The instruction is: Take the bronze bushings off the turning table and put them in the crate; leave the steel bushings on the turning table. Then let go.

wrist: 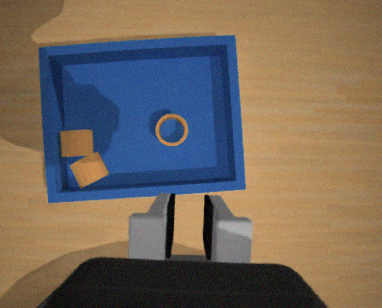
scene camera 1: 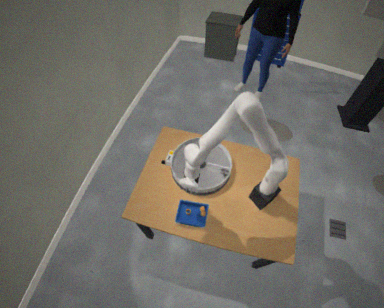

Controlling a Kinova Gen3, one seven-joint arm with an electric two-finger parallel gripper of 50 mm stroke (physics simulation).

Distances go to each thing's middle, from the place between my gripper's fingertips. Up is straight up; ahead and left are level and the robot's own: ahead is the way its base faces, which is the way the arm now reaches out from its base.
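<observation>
From my hand: blue crate (wrist: 119, 90) 30 mm behind, 60 mm to the left, 200 mm below; grey turning table (scene camera 1: 210, 181) 20 mm behind, 170 mm below, 300 mm to the right.
</observation>
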